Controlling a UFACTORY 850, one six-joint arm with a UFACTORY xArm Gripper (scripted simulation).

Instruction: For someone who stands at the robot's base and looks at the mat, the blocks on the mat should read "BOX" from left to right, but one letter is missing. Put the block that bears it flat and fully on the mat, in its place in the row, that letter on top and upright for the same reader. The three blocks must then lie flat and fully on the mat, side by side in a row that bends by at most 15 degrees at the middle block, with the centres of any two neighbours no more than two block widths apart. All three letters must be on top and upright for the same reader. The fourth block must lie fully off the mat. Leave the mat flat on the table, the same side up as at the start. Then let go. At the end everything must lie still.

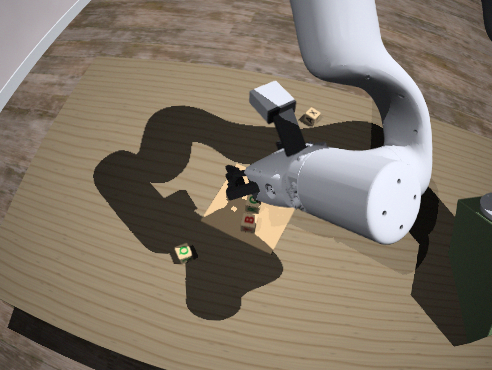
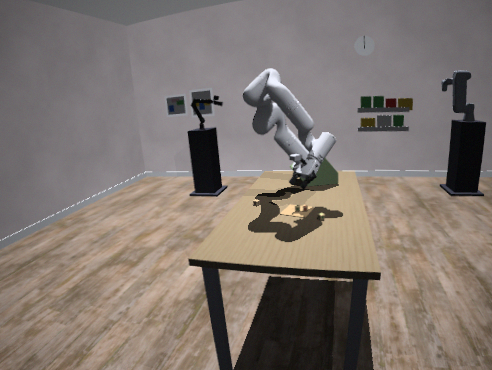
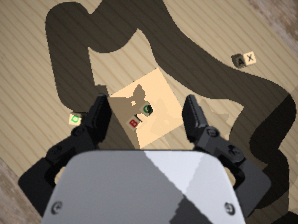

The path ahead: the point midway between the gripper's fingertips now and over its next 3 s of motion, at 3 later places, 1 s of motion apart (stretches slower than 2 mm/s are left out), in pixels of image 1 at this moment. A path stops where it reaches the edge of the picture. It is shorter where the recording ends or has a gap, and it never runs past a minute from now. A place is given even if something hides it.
The gripper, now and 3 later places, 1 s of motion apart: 255,161; 314,79; 327,76; 328,78
